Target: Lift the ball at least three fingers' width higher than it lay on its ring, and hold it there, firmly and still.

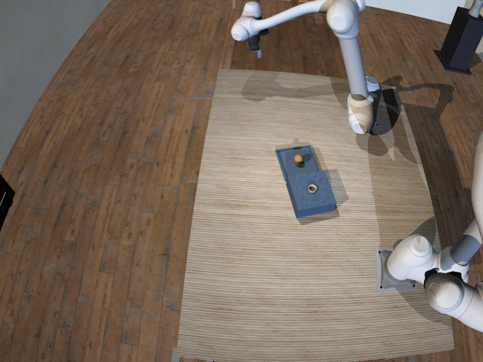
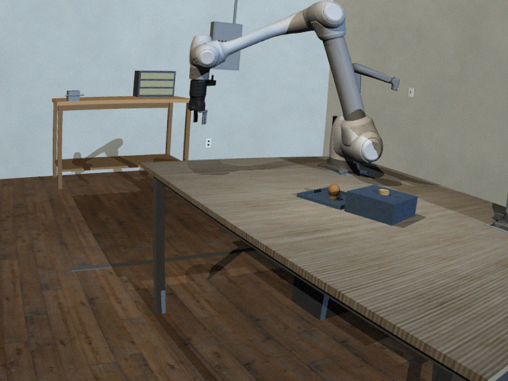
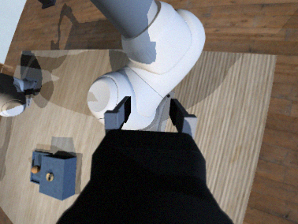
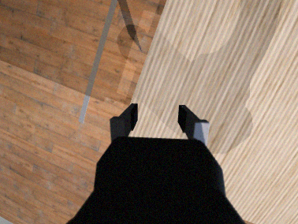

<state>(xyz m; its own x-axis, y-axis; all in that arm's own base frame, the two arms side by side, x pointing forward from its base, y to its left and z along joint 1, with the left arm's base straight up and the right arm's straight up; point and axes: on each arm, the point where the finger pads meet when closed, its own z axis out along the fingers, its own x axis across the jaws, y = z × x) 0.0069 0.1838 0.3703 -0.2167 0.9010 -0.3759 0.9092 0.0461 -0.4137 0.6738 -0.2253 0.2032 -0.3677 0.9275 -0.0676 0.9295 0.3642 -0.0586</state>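
Now: right hand 200 mm past the orange ball, 700 mm to the right of it and 170 mm above it. The rest, counted from my right hand: tall blue box (240 mm behind, 900 mm to the left, 150 mm below); shallow blue tray (200 mm behind, 700 mm to the left, 200 mm below).
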